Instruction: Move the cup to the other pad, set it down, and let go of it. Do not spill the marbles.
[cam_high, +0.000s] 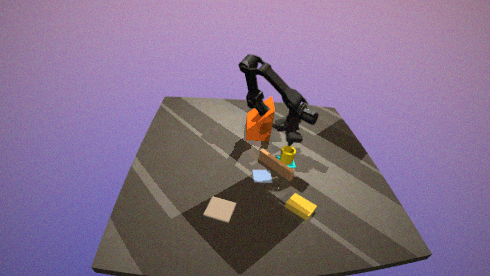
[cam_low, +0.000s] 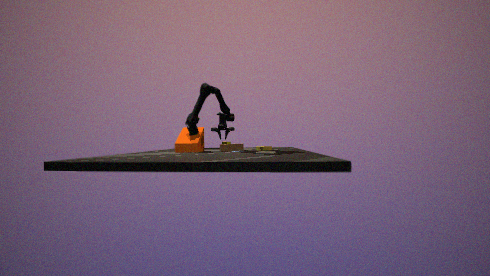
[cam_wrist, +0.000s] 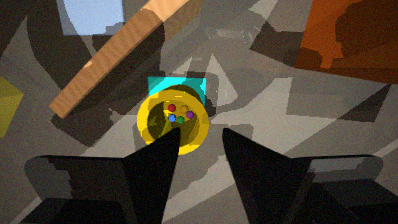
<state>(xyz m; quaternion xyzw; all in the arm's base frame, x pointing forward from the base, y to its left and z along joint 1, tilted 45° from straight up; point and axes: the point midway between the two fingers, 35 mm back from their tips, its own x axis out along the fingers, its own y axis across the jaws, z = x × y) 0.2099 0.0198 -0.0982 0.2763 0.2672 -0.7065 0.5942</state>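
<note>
Right now the yellow cup is 20 mm ahead of my gripper tip and 50 mm below it. Round my gripper tip: cyan pad (30 mm ahead, 100 mm below); blue pad (130 mm ahead, 140 mm to the right, 100 mm below); wooden plank (80 mm ahead, 70 mm to the right, 70 mm below).
</note>
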